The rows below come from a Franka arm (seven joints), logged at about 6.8 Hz.
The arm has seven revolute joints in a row. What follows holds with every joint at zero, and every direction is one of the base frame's.
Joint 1 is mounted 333 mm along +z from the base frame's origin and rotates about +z.
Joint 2 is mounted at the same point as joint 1 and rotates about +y.
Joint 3 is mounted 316 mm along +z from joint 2 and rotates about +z.
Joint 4 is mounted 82.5 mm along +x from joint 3 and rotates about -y.
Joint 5 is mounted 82.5 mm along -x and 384 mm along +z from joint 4 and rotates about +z.
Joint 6 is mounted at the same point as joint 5 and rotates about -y.
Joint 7 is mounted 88 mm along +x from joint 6 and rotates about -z.
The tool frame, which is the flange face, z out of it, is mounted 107 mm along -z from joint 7; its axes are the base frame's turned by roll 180, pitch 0 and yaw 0 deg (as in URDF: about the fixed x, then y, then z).
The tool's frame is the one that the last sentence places.
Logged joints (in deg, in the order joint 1, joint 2, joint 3, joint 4, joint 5, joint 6, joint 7), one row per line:
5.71 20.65 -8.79 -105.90 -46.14 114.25 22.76
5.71 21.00 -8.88 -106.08 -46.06 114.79 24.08
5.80 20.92 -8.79 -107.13 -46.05 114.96 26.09
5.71 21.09 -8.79 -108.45 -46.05 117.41 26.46
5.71 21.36 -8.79 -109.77 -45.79 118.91 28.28
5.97 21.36 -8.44 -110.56 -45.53 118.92 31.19
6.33 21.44 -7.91 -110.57 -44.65 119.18 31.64
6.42 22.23 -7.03 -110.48 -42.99 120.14 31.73
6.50 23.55 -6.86 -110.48 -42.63 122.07 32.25
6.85 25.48 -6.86 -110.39 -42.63 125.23 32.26
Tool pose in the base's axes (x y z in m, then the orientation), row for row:
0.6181 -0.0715 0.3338 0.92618 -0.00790 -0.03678 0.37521
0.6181 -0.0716 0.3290 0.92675 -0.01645 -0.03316 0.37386
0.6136 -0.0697 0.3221 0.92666 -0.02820 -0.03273 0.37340
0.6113 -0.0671 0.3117 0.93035 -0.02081 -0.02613 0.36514
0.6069 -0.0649 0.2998 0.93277 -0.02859 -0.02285 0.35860
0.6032 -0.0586 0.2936 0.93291 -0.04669 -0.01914 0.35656
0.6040 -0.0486 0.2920 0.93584 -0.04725 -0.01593 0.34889
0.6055 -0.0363 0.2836 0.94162 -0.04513 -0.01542 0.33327
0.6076 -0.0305 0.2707 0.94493 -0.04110 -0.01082 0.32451
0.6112 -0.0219 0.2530 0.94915 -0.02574 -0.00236 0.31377
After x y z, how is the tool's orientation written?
As a quaternion, x y z w.
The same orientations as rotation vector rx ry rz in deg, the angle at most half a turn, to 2 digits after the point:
135.81 -1.16 -5.39
135.98 -2.41 -4.87
136.00 -4.14 -4.80
137.08 -3.07 -3.85
137.87 -4.23 -3.38
138.02 -6.91 -2.83
138.96 -7.02 -2.37
140.88 -6.75 -2.31
141.98 -6.18 -1.63
143.37 -3.89 -0.36

